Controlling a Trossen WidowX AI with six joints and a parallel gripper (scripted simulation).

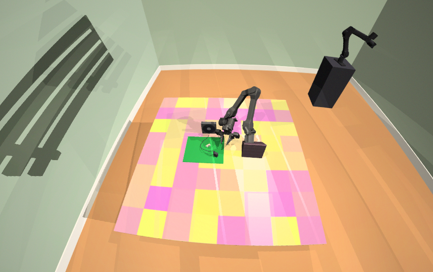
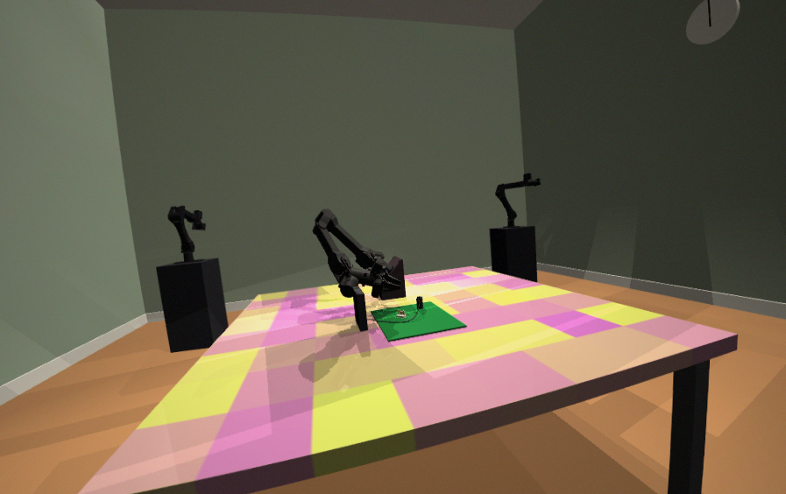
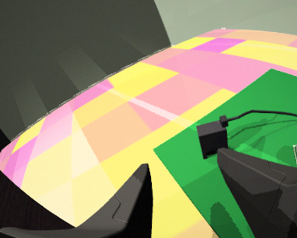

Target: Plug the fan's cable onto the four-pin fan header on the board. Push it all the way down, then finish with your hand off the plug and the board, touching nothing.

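Now: gripper tip 60 mm to the right of the dark plug, 60 mm above it and 50 mm short of it. The rest, counted from my gripper tip: green board: 150 mm ahead, 100 mm below, 10 mm to the left; black fan: 160 mm to the right, 140 mm ahead, 30 mm below.
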